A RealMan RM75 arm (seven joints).
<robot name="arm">
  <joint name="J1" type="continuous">
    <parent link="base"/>
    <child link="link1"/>
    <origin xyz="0 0 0.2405" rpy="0 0 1.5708"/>
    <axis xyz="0 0 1"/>
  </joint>
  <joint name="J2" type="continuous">
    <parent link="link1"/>
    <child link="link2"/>
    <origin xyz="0 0 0" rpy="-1.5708 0 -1.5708"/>
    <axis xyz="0 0 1"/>
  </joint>
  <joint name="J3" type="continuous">
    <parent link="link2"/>
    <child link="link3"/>
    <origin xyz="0 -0.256 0" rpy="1.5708 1.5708 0"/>
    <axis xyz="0 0 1"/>
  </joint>
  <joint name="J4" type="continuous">
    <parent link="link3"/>
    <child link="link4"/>
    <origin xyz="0 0 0" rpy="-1.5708 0 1.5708"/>
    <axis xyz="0 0 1"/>
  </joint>
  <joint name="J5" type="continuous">
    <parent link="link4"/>
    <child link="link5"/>
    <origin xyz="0 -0.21 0" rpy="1.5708 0 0"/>
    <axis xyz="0 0 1"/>
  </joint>
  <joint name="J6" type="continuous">
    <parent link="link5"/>
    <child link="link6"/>
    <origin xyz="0 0 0" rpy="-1.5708 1.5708 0"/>
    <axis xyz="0 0 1"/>
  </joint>
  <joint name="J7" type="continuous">
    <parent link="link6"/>
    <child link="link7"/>
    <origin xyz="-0.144 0 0" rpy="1.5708 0 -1.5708"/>
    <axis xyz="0 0 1"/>
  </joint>
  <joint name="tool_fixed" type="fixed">
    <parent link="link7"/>
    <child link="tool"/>
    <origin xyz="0 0 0"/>
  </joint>
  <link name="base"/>
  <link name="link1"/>
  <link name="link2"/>
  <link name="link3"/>
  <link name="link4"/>
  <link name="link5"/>
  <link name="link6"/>
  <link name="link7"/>
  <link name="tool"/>
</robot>
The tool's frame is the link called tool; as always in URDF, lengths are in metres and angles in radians. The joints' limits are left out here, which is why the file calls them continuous.
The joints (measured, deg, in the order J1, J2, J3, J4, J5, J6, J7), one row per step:
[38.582 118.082 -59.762 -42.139 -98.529 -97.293 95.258]
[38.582 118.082 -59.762 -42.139 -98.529 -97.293 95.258]
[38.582 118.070 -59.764 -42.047 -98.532 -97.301 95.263]
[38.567 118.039 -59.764 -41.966 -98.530 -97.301 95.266]
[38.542 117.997 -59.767 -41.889 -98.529 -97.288 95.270]
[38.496 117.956 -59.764 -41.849 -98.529 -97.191 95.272]
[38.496 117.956 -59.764 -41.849 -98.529 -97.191 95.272]
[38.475 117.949 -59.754 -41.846 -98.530 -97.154 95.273]
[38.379 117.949 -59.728 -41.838 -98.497 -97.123 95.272]
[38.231 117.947 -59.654 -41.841 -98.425 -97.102 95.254]
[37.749 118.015 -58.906 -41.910 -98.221 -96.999 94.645]
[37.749 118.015 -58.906 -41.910 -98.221 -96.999 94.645]
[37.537 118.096 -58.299 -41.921 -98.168 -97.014 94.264]
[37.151 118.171 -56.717 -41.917 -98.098 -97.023 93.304]
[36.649 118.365 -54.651 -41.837 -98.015 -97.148 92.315]
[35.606 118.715 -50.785 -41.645 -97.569 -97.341 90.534]
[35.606 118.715 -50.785 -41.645 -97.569 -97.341 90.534]
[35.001 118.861 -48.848 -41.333 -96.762 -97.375 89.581]
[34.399 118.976 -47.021 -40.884 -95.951 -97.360 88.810]
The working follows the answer.
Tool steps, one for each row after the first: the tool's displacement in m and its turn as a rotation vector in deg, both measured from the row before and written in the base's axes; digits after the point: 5 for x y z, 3 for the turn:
[0.00000 0.00000 0.00000 0.000 0.000 0.000]
[0.00026 -0.00010 -0.00013 -0.062 0.002 -0.069]
[0.00038 -0.00005 0.00001 -0.033 -0.011 -0.079]
[0.00047 -0.00002 0.00007 -0.016 -0.026 -0.093]
[0.00056 0.00018 0.00012 0.080 -0.050 -0.130]
[0.00000 0.00000 0.00000 0.000 0.000 0.000]
[0.00018 0.00006 0.00004 0.039 -0.010 -0.048]
[0.00055 -0.00013 0.00008 0.048 0.039 -0.131]
[0.00077 -0.00017 0.00030 0.102 0.102 -0.180]
[0.00242 0.00024 0.00194 1.001 0.618 -0.338]
[0.00000 0.00000 0.00000 0.000 0.000 0.000]
[0.00111 0.00024 0.00122 0.600 0.439 -0.168]
[0.00270 0.00136 0.00383 1.624 0.946 -0.345]
[0.00349 0.00102 0.00434 1.799 1.319 -0.669]
[0.00734 0.00140 0.00861 3.526 2.614 -1.511]
[0.00000 0.00000 0.00000 0.000 0.000 0.000]
[0.00402 0.00059 0.00495 2.008 1.792 -0.996]
[0.00451 0.00031 0.00456 1.819 1.733 -1.210]

Tool pose at each row, in the base's axes (x y z in m, rotation vector in deg; rounded; the steps above come from the unrounded poses):
[0.15523 0.33964 -0.01112 163.682 -28.789 -48.547]
[0.15523 0.33964 -0.01112 163.682 -28.789 -48.547]
[0.15548 0.33954 -0.01125 163.624 -28.908 -48.530]
[0.15586 0.33949 -0.01124 163.599 -29.035 -48.511]
[0.15634 0.33947 -0.01117 163.599 -29.178 -48.482]
[0.15690 0.33965 -0.01105 163.698 -29.354 -48.473]
[0.15690 0.33965 -0.01105 163.698 -29.354 -48.473]
[0.15708 0.33972 -0.01101 163.737 -29.415 -48.485]
[0.15763 0.33959 -0.01092 163.756 -29.591 -48.584]
[0.15840 0.33941 -0.01063 163.786 -29.817 -48.805]
[0.16081 0.33965 -0.00869 164.322 -29.966 -50.222]
[0.16081 0.33965 -0.00869 164.322 -29.966 -50.222]
[0.16193 0.33989 -0.00747 164.597 -29.997 -51.167]
[0.16463 0.34126 -0.00364 165.467 -29.933 -53.385]
[0.16813 0.34227 0.00070 166.228 -30.265 -56.288]
[0.17547 0.34368 0.00931 -164.947 30.716 61.168]
[0.17547 0.34368 0.00931 -164.947 30.716 61.168]
[0.17949 0.34427 0.01426 -161.959 30.784 63.590]
[0.18400 0.34458 0.01882 -158.999 31.249 65.815]

